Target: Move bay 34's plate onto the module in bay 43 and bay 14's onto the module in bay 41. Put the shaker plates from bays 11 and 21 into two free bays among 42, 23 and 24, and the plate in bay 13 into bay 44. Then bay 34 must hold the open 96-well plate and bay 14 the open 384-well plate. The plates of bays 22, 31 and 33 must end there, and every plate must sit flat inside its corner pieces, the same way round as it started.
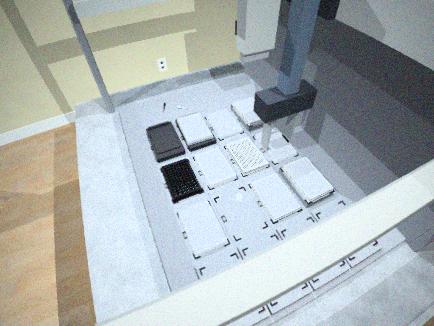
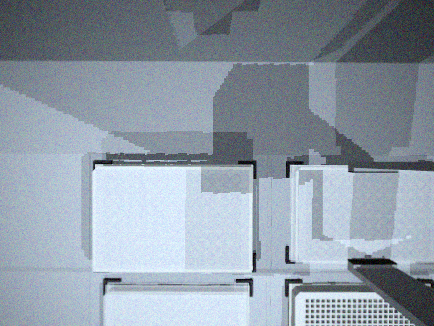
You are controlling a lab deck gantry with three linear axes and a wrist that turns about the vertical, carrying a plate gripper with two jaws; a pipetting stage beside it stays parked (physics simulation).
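Pixels of known places: gripper, fingertip midpoint: [image 1: 275, 142] [image 2: 368, 215]; robot's base, link origin: [image 1: 148, 135].
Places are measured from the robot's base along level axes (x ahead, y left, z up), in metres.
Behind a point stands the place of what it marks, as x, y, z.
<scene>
My gripper [image 1: 276, 144] {0.228, 0.364, 0.014} [image 2: 372, 216] {0.228, 0.364, 0.014} is low at bay 42, its jaws against both long edges of a white plate [image 1: 285, 152] {0.276, 0.369, 0.014} [image 2: 332, 200] {0.197, 0.377, 0.014}. This plate lies level within the corner pieces; whether it touches the deck is unclear. The bay 11 shaker [image 1: 165, 140] {0.074, 0.044, 0.024} is dark and bare; bay 21 has a white plate [image 1: 193, 125] {0.061, 0.148, 0.037} on its shaker. White plates are at bay 41 [image 1: 244, 112] {0.070, 0.334, 0.033} [image 2: 145, 220] {0.043, 0.363, 0.033}, bay 43 [image 1: 307, 179] {0.398, 0.355, 0.033}, bay 13 [image 1: 202, 227] {0.397, 0.043, 0.014}, bay 22 [image 1: 215, 165] {0.231, 0.151, 0.014}, bay 31 [image 1: 225, 122] {0.070, 0.261, 0.014} [image 2: 175, 307] {0.064, 0.285, 0.014} and bay 33 [image 1: 275, 195] {0.395, 0.256, 0.014}. Bays 14, 23, 24, 34 and 44 show no plate.
A gridded white plate [image 1: 245, 154] {0.230, 0.253, 0.013} [image 2: 345, 310] {0.209, 0.282, 0.014} is at bay 32, close beside bay 42. A black rack [image 1: 182, 180] {0.239, 0.045, 0.011} stands at bay 12. The pipetting stage [image 1: 257, 27] hangs at the back. A cream rail [image 1: 240, 270] {0.612, 0.013, 0.400} crosses the front and hides part of the deck.
</scene>
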